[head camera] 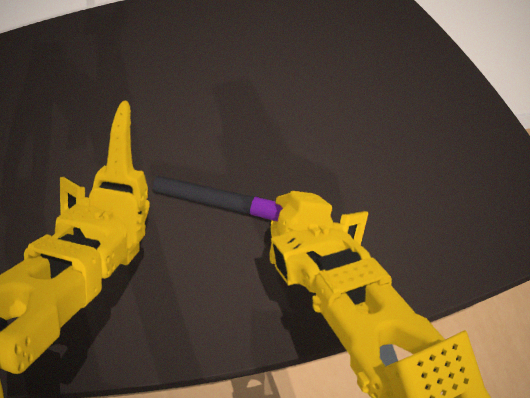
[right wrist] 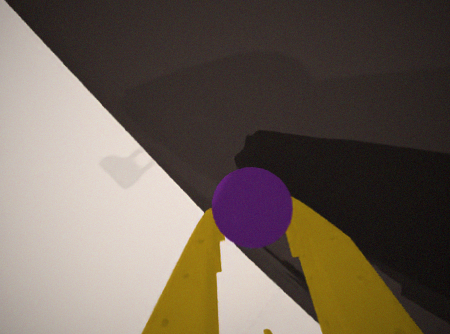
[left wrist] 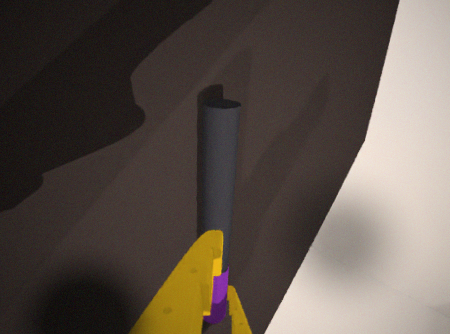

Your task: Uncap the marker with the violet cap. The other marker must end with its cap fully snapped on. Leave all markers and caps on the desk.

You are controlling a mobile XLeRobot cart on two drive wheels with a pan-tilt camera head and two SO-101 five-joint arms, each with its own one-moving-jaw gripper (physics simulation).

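Frame: origin at the left arm's base, x ahead, y left, z up, level; metres.
Seen in the pictures: left hand, tool point: (head camera: 145, 201) (left wrist: 222, 247); right hand, tool point: (head camera: 279, 203) (right wrist: 222, 219) (left wrist: 227, 292).
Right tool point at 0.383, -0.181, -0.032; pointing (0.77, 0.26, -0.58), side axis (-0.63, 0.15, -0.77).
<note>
A point is followed by its place in that frame, as x, y, z.
A dark grey marker (head camera: 200, 195) {0.392, -0.097, -0.037} (left wrist: 219, 170) {0.398, -0.072, -0.038} with a violet cap (head camera: 265, 208) {0.375, -0.167, -0.033} (left wrist: 220, 290) {0.377, -0.167, -0.032} (right wrist: 252, 207) {0.369, -0.201, -0.038} on one end is held by its cap, with its body pointing to the picture's left. My right gripper (head camera: 282, 212) (right wrist: 252, 225) {0.383, -0.181, -0.032} is shut on the violet cap; its two jaws press on both sides of the cap in the right wrist view, where the marker body is hidden behind the cap's round end. My left gripper (head camera: 127, 150) (left wrist: 216, 240) is wide open and empty, left of the marker's bare end; one notched jaw of it shows in the left wrist view. The other marker does not show.
The dark desk (head camera: 350, 100) {0.584, -0.283, -0.055} (left wrist: 125, 210) {0.351, -0.069, -0.055} (right wrist: 175, 40) {0.404, -0.228, -0.055} lies under both arms, with its front edge low in the head view and its right edge at the upper right. In the left wrist view a jaw of my right gripper shows beside the violet cap.
</note>
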